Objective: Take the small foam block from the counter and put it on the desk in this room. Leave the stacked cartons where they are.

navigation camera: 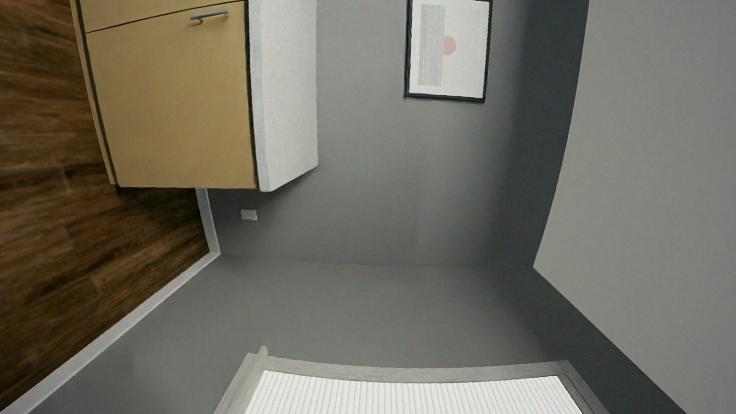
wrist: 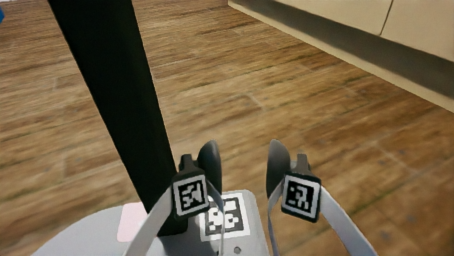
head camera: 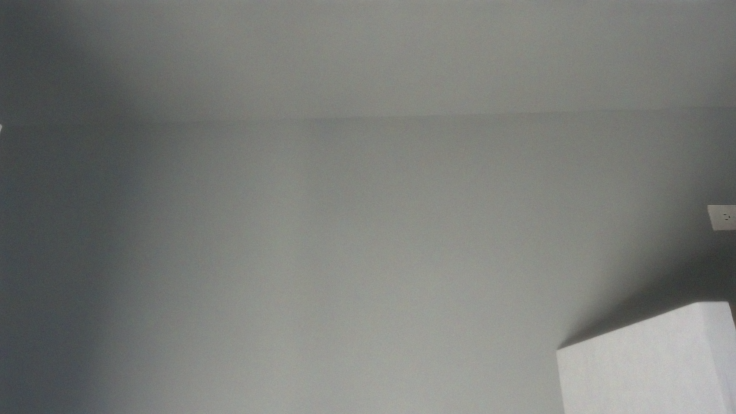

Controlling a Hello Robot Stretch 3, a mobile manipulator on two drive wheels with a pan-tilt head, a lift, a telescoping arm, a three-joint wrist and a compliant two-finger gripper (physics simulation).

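Frame: origin at the robot's base, x right, y ahead, z up, level; centimetres.
Where they show: gripper, fingertip midpoint: (wrist: 243,158).
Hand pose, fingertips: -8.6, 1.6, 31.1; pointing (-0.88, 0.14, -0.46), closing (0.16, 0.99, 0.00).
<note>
After its pixels a point has its place, as x, y, z.
My gripper (wrist: 243,158) {-8.6, 1.6, 31.1} is open and empty, its two fingertips apart above the robot's own base and the wood floor. The counter's white top (head camera: 638,365) {-22.0, 90.2, 91.0} (navigation camera: 285,92) {-47.1, 78.8, 91.0} shows at the lower right of the head camera view and at the upper left of the navigation view, where it sits on a tan cabinet (navigation camera: 174,108) {-37.8, 66.3, 54.3}. The bare end of the counter shows. The foam block, the stacked cartons and the desk cannot be made out in these views.
The robot's dark mast (wrist: 112,85) {-11.6, -6.8, 36.7} and grey base (wrist: 90,232) {-13.3, -16.7, 16.0} are beside and below the gripper. Tan cabinet fronts (wrist: 345,12) {-81.4, 51.4, 19.1} run along the upper right of the wrist view. A framed picture (navigation camera: 465,66) {-82.8, 110.9, 171.5} and an outlet (head camera: 723,217) {2.3, 141.8, 42.8} (navigation camera: 249,214) {2.1, 141.6, 40.9} are on the grey walls.
</note>
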